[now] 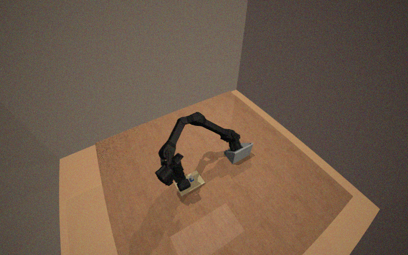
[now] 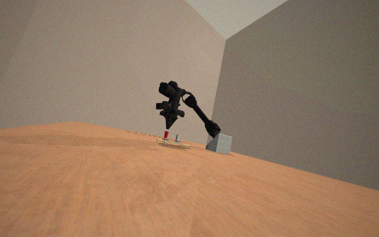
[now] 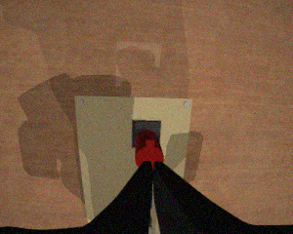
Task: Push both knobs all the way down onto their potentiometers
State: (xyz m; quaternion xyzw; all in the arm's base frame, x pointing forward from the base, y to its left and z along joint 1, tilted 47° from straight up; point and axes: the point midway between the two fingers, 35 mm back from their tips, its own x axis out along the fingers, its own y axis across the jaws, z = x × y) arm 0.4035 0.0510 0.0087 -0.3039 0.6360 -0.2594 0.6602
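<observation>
The red knob lies 30 mm below my gripper tip. Also, from my gripper tip: grey knob: 70 mm behind, 30 mm below.
</observation>
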